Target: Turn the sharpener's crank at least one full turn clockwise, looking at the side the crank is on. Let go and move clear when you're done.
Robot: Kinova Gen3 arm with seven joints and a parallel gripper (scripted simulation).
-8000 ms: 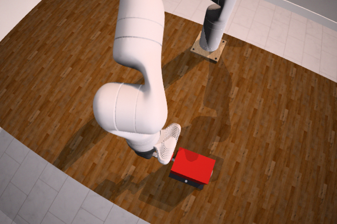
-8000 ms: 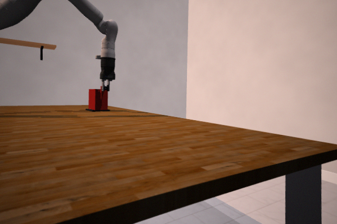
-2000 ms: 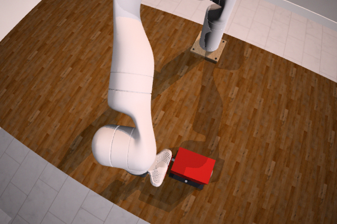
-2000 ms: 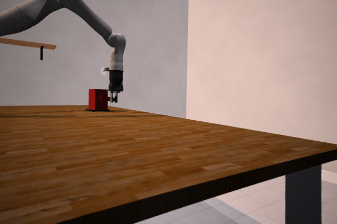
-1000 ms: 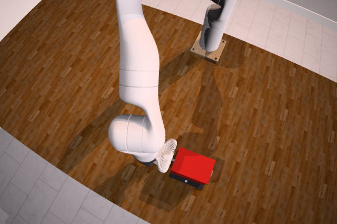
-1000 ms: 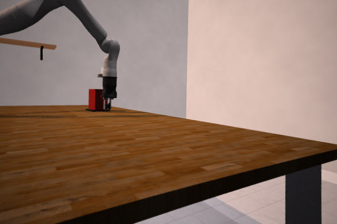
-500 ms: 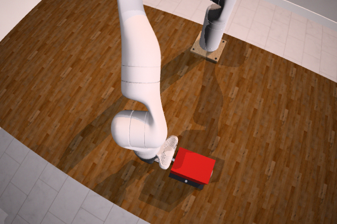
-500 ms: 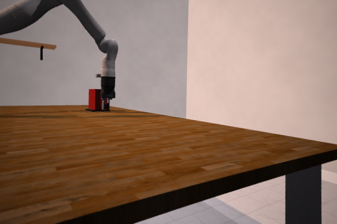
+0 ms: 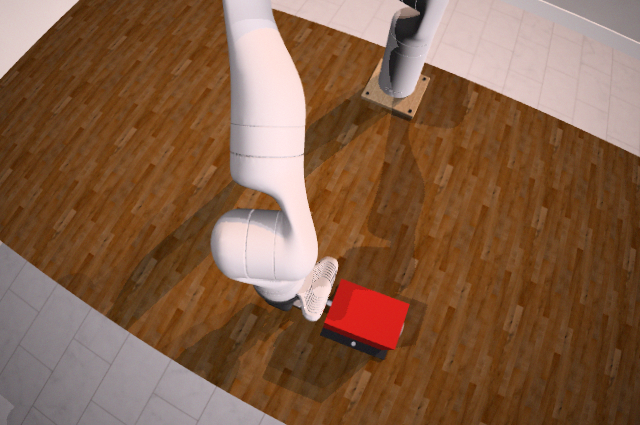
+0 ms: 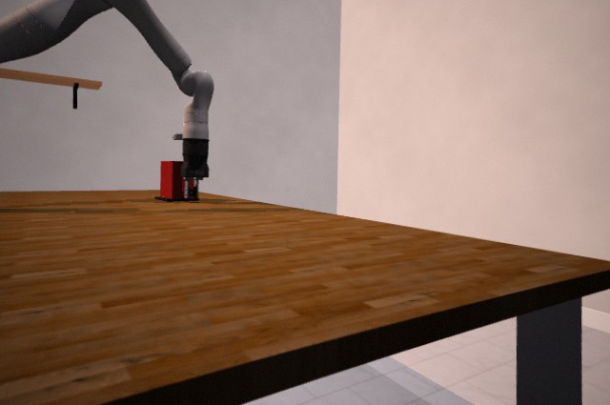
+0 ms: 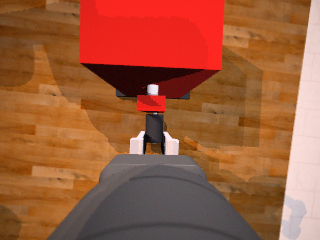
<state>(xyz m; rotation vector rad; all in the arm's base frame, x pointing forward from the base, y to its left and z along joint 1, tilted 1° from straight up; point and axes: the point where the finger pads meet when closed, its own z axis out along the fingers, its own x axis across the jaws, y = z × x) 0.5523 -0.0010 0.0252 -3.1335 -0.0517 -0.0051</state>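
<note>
Now: the crank 20 mm to the left of my hand and 10 mm above it.
</note>
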